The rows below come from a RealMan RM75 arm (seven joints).
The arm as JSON. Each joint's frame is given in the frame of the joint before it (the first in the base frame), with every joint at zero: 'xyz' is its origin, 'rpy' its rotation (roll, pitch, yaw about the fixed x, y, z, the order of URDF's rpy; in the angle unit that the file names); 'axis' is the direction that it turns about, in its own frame. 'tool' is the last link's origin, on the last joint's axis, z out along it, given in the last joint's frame.
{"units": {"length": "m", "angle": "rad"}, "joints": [
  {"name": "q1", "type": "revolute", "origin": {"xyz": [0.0, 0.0, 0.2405], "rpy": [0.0, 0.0, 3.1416]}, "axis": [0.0, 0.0, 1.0]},
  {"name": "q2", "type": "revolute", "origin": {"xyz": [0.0, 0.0, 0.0], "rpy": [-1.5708, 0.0, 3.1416]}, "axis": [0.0, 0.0, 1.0]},
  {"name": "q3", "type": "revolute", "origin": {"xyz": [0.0, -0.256, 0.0], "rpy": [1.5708, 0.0, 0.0]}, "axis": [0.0, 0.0, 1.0]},
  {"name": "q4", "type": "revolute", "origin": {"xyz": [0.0, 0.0, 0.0], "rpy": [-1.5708, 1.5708, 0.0]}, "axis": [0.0, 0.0, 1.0]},
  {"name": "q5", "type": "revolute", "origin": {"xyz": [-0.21, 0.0, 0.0], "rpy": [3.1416, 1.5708, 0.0]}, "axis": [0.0, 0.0, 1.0]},
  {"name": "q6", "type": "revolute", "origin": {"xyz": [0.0, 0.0, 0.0], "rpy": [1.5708, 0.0, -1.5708]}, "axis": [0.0, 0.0, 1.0]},
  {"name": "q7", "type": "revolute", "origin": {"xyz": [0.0, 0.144, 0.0], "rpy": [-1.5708, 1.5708, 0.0]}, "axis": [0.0, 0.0, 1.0]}
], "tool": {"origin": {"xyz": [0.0, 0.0, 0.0], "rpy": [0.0, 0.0, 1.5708]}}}
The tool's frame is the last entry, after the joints.
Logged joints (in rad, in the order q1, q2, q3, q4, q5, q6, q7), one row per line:
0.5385 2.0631 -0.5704 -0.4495 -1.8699 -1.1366 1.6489
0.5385 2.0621 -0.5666 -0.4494 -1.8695 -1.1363 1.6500
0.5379 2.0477 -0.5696 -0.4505 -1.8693 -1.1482 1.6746
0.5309 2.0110 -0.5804 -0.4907 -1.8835 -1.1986 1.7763
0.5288 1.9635 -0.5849 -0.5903 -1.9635 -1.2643 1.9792
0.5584 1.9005 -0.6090 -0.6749 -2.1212 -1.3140 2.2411
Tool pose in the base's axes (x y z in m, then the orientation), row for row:
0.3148 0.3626 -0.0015 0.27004 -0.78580 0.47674 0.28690
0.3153 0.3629 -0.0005 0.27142 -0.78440 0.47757 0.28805
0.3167 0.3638 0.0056 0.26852 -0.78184 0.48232 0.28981
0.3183 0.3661 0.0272 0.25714 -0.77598 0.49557 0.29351
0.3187 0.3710 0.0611 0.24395 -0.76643 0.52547 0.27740
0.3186 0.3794 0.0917 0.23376 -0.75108 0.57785 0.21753
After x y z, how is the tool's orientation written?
As a quaternion, w x y z.
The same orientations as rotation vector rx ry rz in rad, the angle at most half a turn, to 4 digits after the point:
-2.1176 1.2847 0.7732
-2.1123 1.2861 0.7757
-2.1086 1.3008 0.7816
-2.1050 1.3443 0.7962
-2.0933 1.4352 0.7576
-2.0623 1.5867 0.5973

